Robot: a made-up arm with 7 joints.
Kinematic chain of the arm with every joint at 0, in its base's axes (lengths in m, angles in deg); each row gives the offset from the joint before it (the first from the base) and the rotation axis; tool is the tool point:
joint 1: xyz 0 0 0.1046 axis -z
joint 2: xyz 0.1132 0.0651 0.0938 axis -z
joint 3: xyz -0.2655 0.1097 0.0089 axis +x
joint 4: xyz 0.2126 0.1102 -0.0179 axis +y
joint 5: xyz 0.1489 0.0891 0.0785 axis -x
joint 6: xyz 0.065 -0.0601 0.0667 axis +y
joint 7: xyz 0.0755 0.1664 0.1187 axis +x
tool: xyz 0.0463 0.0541 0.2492
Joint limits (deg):
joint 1: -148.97..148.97
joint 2: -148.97..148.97
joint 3: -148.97..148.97
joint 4: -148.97..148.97
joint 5: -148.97..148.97
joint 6: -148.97..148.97
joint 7: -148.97..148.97
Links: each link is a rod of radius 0.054 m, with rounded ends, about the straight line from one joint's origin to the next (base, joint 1, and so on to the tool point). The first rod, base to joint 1, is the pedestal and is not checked.
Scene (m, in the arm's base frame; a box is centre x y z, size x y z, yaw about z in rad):
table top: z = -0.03
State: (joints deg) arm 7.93 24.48 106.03 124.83 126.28 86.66 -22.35
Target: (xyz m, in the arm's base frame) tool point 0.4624 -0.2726 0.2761
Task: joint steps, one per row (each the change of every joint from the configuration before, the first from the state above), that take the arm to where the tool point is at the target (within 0.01 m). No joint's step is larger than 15 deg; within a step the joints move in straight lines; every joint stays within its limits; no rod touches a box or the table.
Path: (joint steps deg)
1: 2.81 8.68 5.10 -10.98 3.85 12.46 5.27
2: 2.81 8.69 5.11 -10.99 3.85 12.46 5.27
3: 2.81 8.68 5.10 -10.98 3.85 12.47 5.27
4: 2.80 8.69 5.11 -10.98 3.85 12.46 5.27
5: 2.81 8.68 5.10 -10.98 3.85 12.46 5.27

